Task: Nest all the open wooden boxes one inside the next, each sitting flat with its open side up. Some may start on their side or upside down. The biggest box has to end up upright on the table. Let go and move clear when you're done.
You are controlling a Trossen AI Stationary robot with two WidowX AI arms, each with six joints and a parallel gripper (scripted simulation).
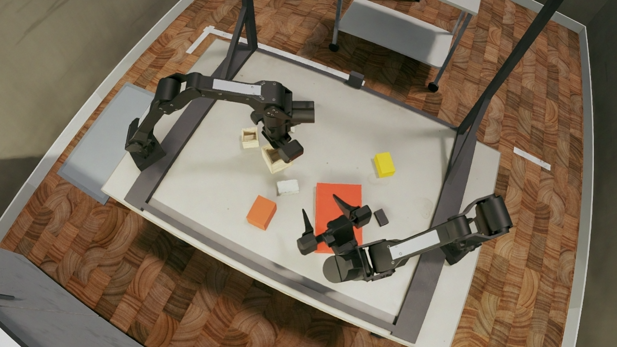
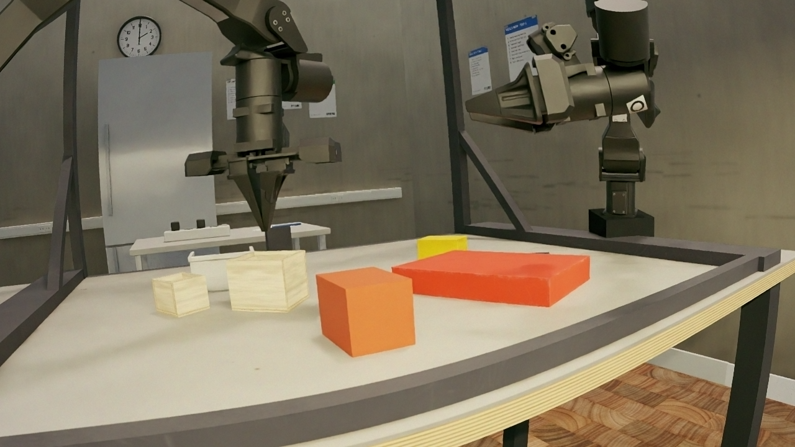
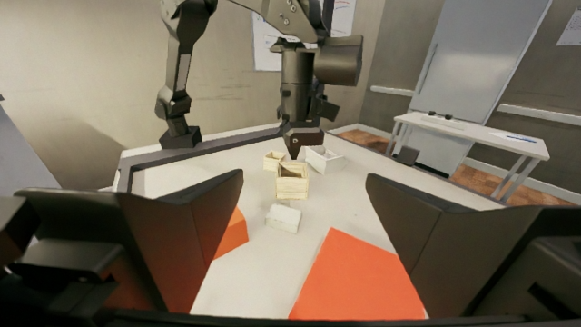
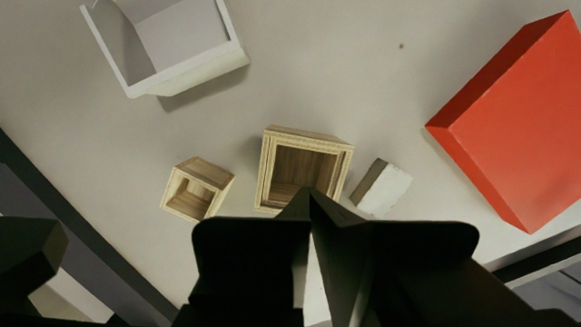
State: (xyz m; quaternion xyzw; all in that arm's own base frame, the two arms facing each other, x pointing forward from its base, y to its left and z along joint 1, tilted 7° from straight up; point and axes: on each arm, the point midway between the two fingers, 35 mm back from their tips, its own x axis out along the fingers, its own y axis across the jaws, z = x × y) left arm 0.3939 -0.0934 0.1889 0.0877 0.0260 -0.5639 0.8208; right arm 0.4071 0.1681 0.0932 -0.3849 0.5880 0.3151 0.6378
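Right now the small wooden box is 4 cm behind my right hand, 11 cm to the right of it and 11 cm below it. Round my right hand: white tray (17 cm behind, 2 cm to the right, 9 cm below); medium wooden box (10 cm below); largest wooden box (10 cm below).
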